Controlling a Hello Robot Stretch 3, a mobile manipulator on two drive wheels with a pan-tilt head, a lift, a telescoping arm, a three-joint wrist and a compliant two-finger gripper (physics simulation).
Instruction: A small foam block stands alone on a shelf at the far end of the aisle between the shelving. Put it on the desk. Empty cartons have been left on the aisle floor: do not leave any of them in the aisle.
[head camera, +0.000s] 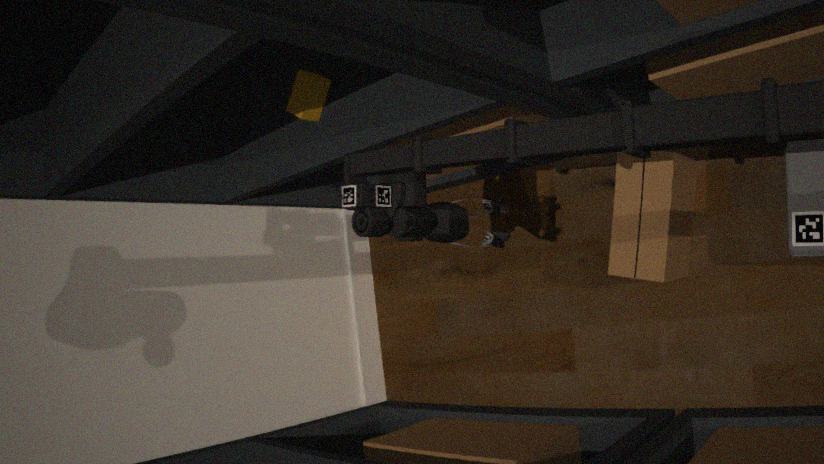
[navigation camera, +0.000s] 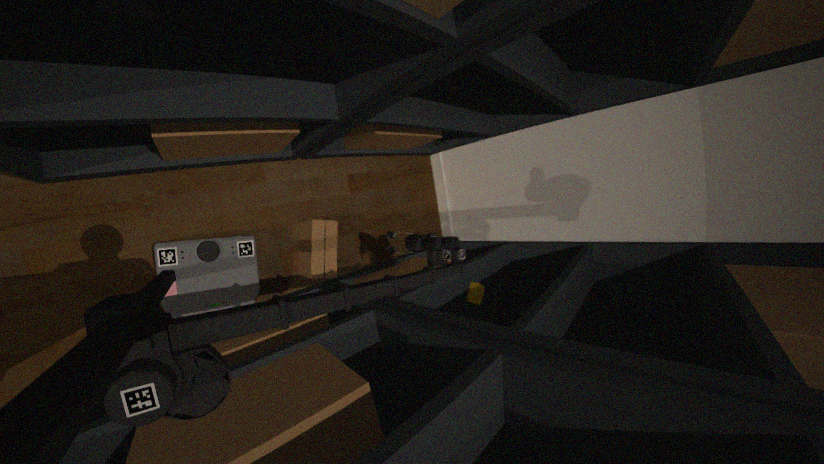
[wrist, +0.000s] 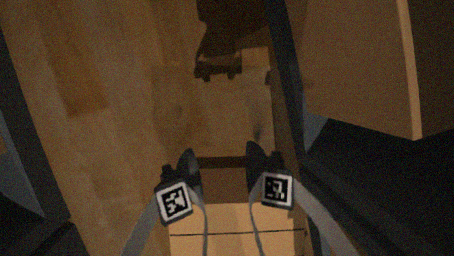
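Where they show: gripper, fingertip midpoint: (head camera: 505, 223) (navigation camera: 387, 242); robot's base at its link origin: (navigation camera: 208, 250).
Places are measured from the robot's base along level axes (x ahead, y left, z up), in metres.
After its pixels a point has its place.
Observation:
The small yellow foam block (head camera: 309, 95) @[y -0.957, x -0.283, z 0.577 m] (navigation camera: 475, 292) @[y -0.960, x -0.278, z 0.573 m] stands alone on a shelf (head camera: 397, 106) @[y -0.756, x -0.232, z 0.534 m] near the end wall. It does not show in the wrist view. A tan carton (head camera: 625, 219) @[y -0.479, x -0.027, z 0.181 m] (navigation camera: 318, 247) @[y -0.419, x -0.024, z 0.181 m] (wrist: 227, 220) with a dark seam lies across the aisle floor, between my base and the end wall. My gripper (head camera: 493, 222) @[y -0.646, x -0.021, z 0.363 m] (wrist: 221, 162) @[y -0.646, x -0.021, z 0.363 m] is past the carton on its wall side, with the fingers pointing back toward it. The fingers are apart with nothing between them; a gap shows between them and the carton in the head view. The desk does not show.
My base (head camera: 807, 198) @[y -0.132, x -0.054, z 0.160 m] (navigation camera: 201, 276) @[y 0.032, x -0.082, z 0.160 m] is on the near side of the carton. My extended arm (head camera: 565, 135) @[y -0.329, x -0.103, z 0.721 m] (navigation camera: 311, 308) @[y -0.173, x -0.105, z 0.723 m] runs along the block's side of the aisle, close to the shelving. Brown boxes (head camera: 472, 440) (navigation camera: 259, 403) (wrist: 350, 65) stand on shelves. A pale wall (head camera: 259, 374) @[y -1.365, x 0.361, z 0.444 m] (navigation camera: 634, 144) @[y -1.368, x 0.338, z 1.195 m] closes the aisle.

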